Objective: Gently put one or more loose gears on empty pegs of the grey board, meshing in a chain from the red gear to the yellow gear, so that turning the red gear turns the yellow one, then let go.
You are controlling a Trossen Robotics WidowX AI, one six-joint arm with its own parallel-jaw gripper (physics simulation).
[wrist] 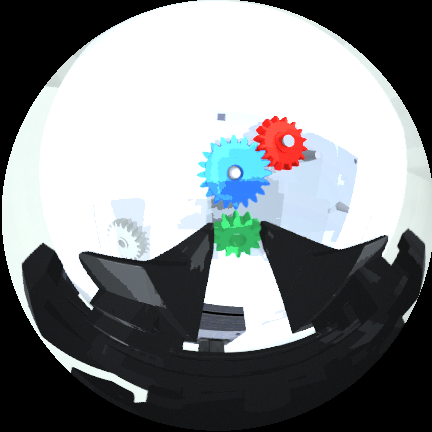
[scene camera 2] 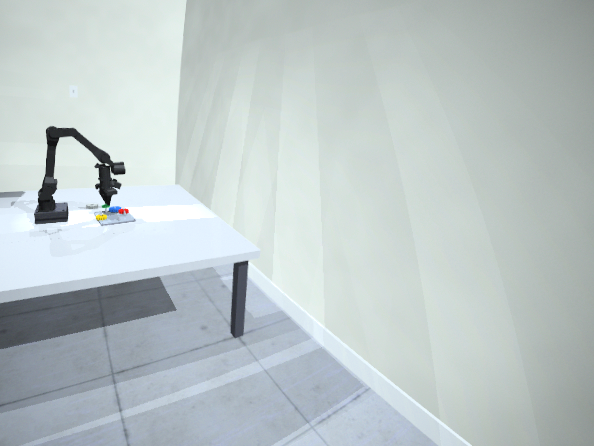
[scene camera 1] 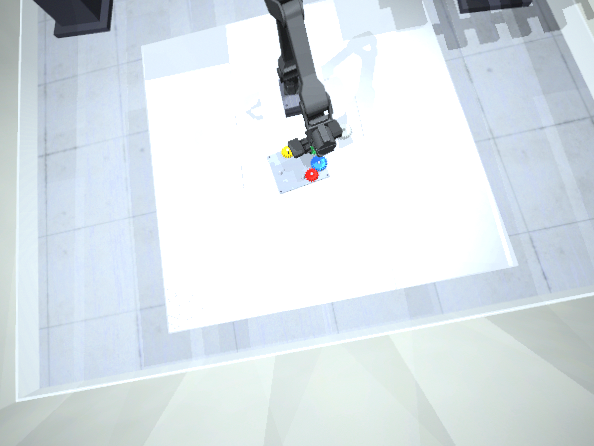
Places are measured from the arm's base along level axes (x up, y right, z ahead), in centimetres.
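Pixels of known places: gripper, fingertip midpoint: (wrist: 236,227) (scene camera 2: 107,204) (scene camera 1: 314,150); arm's base, link origin: (wrist: 211,341) (scene camera 2: 47,209) (scene camera 1: 291,87).
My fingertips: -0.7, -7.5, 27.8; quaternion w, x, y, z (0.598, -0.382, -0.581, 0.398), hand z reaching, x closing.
Observation:
Ahead of a thing's pixels: the offset from my fingertips to its top centre, as dx, dy, dz. "spot": to the spot under its first point. Level surfaces: height alone.
My gripper (scene camera 1: 310,149) (scene camera 2: 107,204) (wrist: 236,227) is shut on the green gear @(+0.5, +0.4, -0.8) (scene camera 1: 313,150) (scene camera 2: 105,206) (wrist: 237,240), at the board's edge nearest the arm's base. Whether the green gear sits on a peg or touches the blue gear is unclear. The blue gear @(-2.4, -1.4, +3.7) (scene camera 1: 319,163) (scene camera 2: 115,209) (wrist: 220,167) is on a peg, its teeth at those of the red gear (scene camera 1: 311,174) (scene camera 2: 123,211) (wrist: 272,142). The yellow gear @(-2.3, +10.7, -2.4) (scene camera 1: 287,152) (scene camera 2: 101,217) is at another corner of the grey board @(spot: -4.1, +8.4, +11.0) (scene camera 1: 295,183) (scene camera 2: 117,220) (wrist: 327,175); it does not show in the wrist view.
A loose white gear @(-3.2, -12.3, -9.6) (scene camera 1: 345,131) (scene camera 2: 92,206) (wrist: 121,242) lies on the table @(dx -4.9) (scene camera 1: 350,240) (scene camera 2: 165,240), off the board. A bare peg @(-2.0, +14.1, +6.4) (wrist: 342,206) stands on the board, and another peg @(-2.0, +5.2, +8.8) (wrist: 309,155) shows beside the red gear. The arm's base (scene camera 2: 51,212) stands behind the board.

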